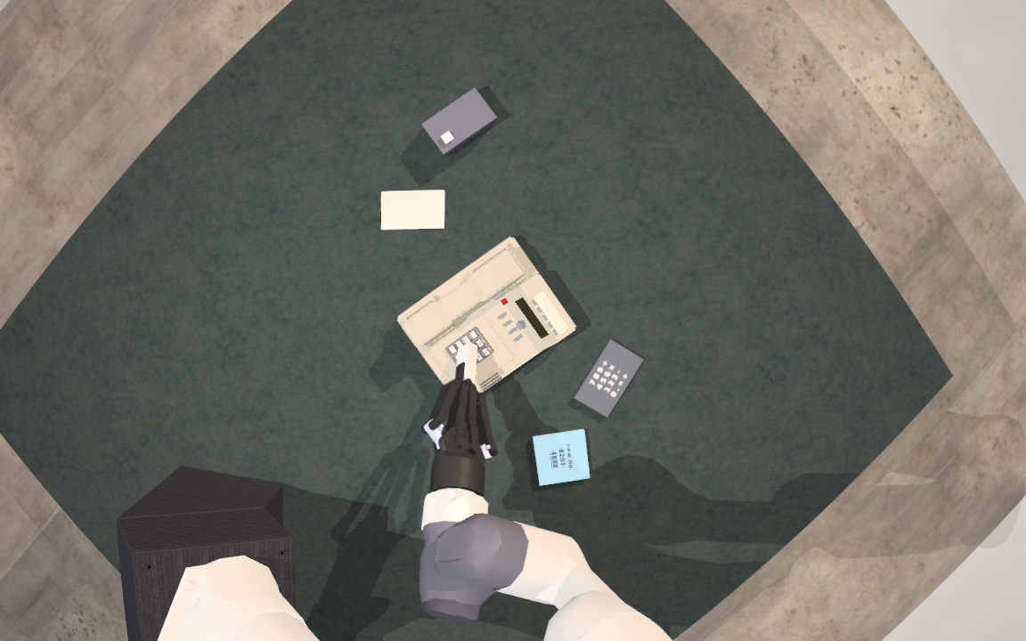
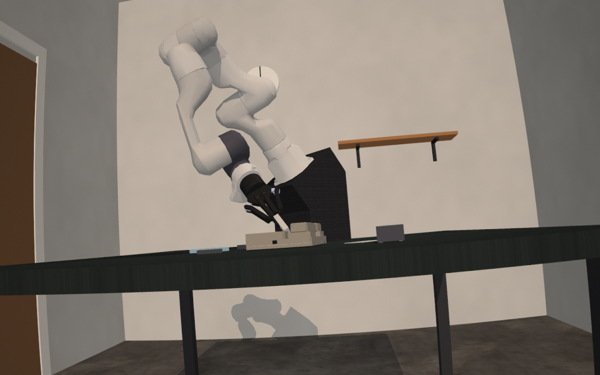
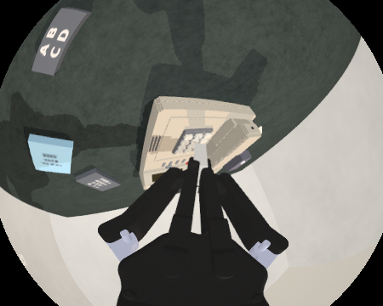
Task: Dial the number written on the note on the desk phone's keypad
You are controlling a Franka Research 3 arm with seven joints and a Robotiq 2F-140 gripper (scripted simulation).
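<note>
My gripper is now 8 cm short of the handset, 6 cm to the right of it and 2 cm above it. From my hand the other things lie so: light blue note 22 cm to the right, 6 cm below, 5 cm behind; then blank cream card 21 cm to the left, 14 cm ahead, 6 cm below; then dark grey keypad card 20 cm to the right, 10 cm ahead, 6 cm below.
</note>
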